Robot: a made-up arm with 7 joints.
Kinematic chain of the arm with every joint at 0, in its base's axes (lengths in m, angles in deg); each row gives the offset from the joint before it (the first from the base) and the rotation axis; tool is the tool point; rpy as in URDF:
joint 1: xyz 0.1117 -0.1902 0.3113 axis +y
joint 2: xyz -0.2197 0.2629 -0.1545 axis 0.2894 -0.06 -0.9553
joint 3: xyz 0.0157 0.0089 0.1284 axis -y
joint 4: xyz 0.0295 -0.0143 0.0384 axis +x
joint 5: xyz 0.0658 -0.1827 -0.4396 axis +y
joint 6: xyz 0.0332 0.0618 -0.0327 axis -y
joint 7: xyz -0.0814 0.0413 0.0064 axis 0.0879 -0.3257 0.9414
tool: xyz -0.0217 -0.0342 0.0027 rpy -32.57 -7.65 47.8
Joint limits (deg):
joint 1: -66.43..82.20
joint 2: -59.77..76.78
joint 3: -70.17..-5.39
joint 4: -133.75..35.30
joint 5: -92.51..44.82
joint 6: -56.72..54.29
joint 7: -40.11..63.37
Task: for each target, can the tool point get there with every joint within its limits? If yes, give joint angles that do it. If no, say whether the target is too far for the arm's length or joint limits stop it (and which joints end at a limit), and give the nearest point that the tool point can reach.
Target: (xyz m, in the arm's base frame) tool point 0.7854 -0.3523 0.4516
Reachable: no: joint limits stop it (at a limit: joint 1, joint 3, joint 4, joint 6) | nearest point 0.5641 -0.2714 0.4392 | short by 0.236 m
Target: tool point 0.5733 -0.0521 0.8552
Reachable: no: joint limits stop it (at a limit: joint 3, joint 4, joint 6) | nearest point 0.4373 -0.0364 0.6949 | short by 0.211 m
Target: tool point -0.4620 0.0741 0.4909
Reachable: yes | joints 55.52 43.53 -42.00 -11.66 -10.31 -29.56 37.14
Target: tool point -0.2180 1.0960 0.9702
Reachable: no: too far | nearest point -0.1525 0.5138 0.6996 | short by 0.645 m
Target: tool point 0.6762 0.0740 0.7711
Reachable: no: joint limits stop it (at a limit: joint 3, joint 4, joint 6) | nearest point 0.5042 0.0696 0.6310 | short by 0.222 m
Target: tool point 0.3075 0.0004 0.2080
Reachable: yes | joints 42.96 -35.18 -62.78 -110.24 33.72 -35.60 9.84
